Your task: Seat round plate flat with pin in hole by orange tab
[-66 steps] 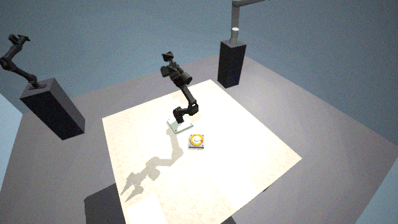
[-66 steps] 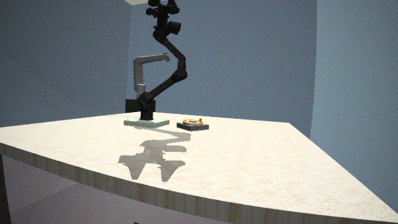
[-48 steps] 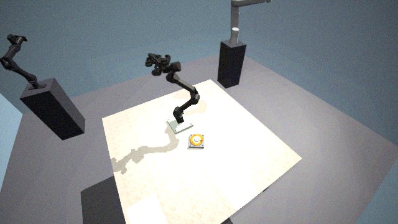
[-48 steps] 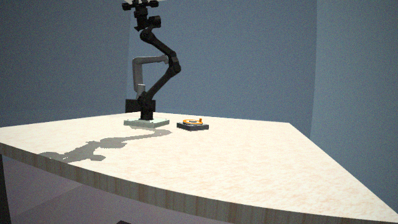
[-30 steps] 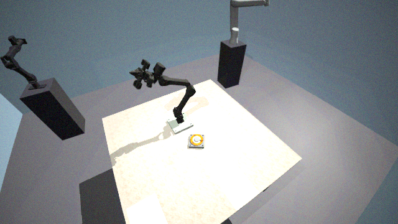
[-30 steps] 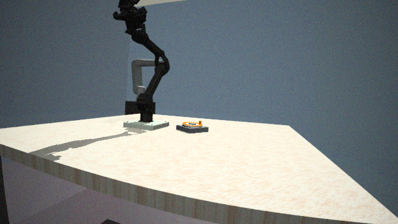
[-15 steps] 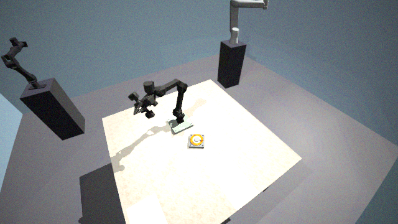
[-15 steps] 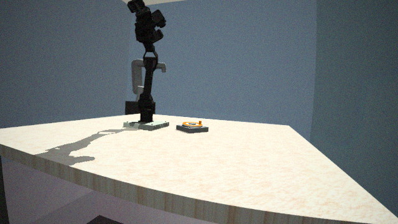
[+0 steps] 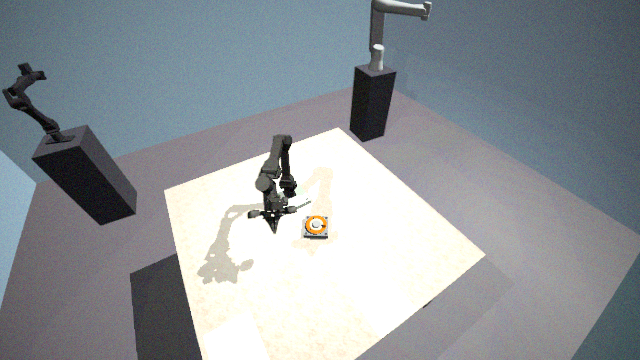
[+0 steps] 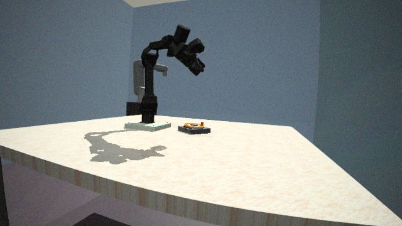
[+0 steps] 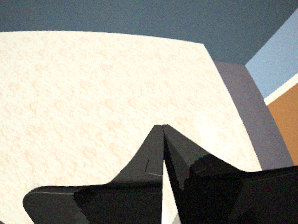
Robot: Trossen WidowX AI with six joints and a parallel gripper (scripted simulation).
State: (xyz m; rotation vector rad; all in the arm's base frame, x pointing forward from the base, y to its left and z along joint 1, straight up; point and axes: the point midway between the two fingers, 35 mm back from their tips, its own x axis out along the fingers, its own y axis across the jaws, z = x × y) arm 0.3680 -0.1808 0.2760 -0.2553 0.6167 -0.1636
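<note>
The plate lies 25 cm to the left of my gripper tip, 24 cm below it and 11 cm behind it. Also, from my gripper tip: base 26 cm below, 23 cm to the left, 13 cm behind.
</note>
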